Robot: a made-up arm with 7 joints. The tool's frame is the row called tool.
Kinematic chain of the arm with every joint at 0, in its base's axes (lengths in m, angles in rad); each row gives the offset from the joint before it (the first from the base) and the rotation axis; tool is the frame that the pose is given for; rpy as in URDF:
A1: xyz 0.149 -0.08 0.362 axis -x
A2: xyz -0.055 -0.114 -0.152 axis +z
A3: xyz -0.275 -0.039 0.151 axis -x
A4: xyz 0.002 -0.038 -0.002 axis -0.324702 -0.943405 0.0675
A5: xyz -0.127 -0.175 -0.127 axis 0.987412 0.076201 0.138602
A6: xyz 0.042 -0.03 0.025 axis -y
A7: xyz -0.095 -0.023 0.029 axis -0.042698 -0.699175 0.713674
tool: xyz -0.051 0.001 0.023 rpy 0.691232 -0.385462 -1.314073
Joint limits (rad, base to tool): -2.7..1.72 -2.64..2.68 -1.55..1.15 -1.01..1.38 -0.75..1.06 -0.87..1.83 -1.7..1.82
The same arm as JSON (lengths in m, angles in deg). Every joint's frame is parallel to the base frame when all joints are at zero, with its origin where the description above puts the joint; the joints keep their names.
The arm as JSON. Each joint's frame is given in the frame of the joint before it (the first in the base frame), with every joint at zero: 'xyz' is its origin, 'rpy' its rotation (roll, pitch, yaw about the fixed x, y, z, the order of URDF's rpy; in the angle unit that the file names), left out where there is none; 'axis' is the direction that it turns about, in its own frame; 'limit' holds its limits. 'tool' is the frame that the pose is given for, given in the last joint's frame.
{"units": {"length": "m", "angle": "deg"}, "joints": [{"name": "A1", "type": "revolute", "origin": {"xyz": [0.149, -0.08, 0.362]}, "axis": [-1.0, 0.0, 0.0], "limit": {"lower": -154.7, "upper": 98.55}}, {"name": "A2", "type": "revolute", "origin": {"xyz": [-0.055, -0.114, -0.152]}, "axis": [0.0, 0.0, 1.0], "limit": {"lower": -151.26, "upper": 153.55}}, {"name": "A3", "type": "revolute", "origin": {"xyz": [-0.275, -0.039, 0.151]}, "axis": [-1.0, 0.0, 0.0], "limit": {"lower": -88.81, "upper": 65.89}}, {"name": "A4", "type": "revolute", "origin": {"xyz": [0.002, -0.038, -0.002]}, "axis": [-0.324702, -0.943405, 0.0675], "limit": {"lower": -57.87, "upper": 79.07}}, {"name": "A5", "type": "revolute", "origin": {"xyz": [-0.127, -0.175, -0.127]}, "axis": [0.987412, 0.076201, 0.138602], "limit": {"lower": -42.97, "upper": 60.73}}, {"name": "A6", "type": "revolute", "origin": {"xyz": [0.042, -0.03, 0.025]}, "axis": [0.0, -1.0, 0.0], "limit": {"lower": -49.85, "upper": 104.85}}, {"name": "A7", "type": "revolute", "origin": {"xyz": [-0.095, -0.023, 0.029]}, "axis": [-0.042698, -0.699175, 0.713674], "limit": {"lower": -97.4, "upper": 104.28}}], "tool": {"origin": {"xyz": [-0.051, 0.001, 0.023], "rpy": [39.6, -22.09, -75.29]}}}
